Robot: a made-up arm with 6 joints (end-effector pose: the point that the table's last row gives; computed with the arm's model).
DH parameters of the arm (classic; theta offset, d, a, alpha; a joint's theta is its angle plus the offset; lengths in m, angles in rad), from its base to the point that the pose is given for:
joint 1: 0 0.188 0 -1.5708
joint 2: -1.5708 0 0.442 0
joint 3: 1.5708 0.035 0 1.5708
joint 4: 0 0.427 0 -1.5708
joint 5: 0 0 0 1.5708
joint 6: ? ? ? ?
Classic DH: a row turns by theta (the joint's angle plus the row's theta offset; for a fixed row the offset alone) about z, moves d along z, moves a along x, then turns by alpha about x.
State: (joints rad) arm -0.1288 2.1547 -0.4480 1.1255 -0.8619 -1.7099
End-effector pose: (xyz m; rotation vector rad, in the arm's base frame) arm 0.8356 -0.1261 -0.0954 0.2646 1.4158 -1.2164
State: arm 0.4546 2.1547 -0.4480 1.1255 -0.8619 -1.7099
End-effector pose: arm 0.7669 0.3551 -0.0954 -0.1462 1.3623 -0.7336
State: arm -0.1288 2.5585 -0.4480 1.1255 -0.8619 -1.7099
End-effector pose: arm 0.6578 -0.1031 -0.4046 0.0558 1.7925 -1.2806
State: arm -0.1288 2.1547 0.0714 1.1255 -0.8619 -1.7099
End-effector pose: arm 0.7538 -0.1155 -0.3265 -0.0096 1.8994 -1.2932
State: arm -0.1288 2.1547 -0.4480 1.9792 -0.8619 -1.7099
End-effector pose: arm 0.8290 -0.1262 -0.1433 0.9807 1.7676 -0.6190
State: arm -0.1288 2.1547 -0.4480 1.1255 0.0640 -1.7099
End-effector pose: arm 0.8656 -0.0723 -0.1260 -0.4394 1.7018 -0.4735
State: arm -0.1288 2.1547 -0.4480 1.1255 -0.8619 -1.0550
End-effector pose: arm 0.8356 -0.1261 -0.0954 0.6686 1.1891 -0.6737
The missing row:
joint 6: 0 0.077 0 0
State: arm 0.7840 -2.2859 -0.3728 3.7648 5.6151 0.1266
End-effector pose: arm -0.4652 -0.3752 -0.5155 2.3851 -0.0870 -1.3337
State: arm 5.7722 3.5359 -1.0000 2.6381 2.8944 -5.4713
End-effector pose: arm 0.0603 0.0168 -0.5003 0.1875 -0.4814 -2.3334
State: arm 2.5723 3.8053 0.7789 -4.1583 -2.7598 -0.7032
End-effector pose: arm 0.5223 -0.3468 -0.1907 -0.7652 -1.0073 -0.4492
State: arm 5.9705 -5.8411 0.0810 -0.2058 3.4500 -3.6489
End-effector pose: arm 0.3414 -0.0686 0.9053 -2.6304 0.0380 1.0711
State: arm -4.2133 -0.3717 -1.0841 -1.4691 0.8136 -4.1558
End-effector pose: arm 0.3228 -0.5491 0.6605 -1.7649 0.7394 -2.2069
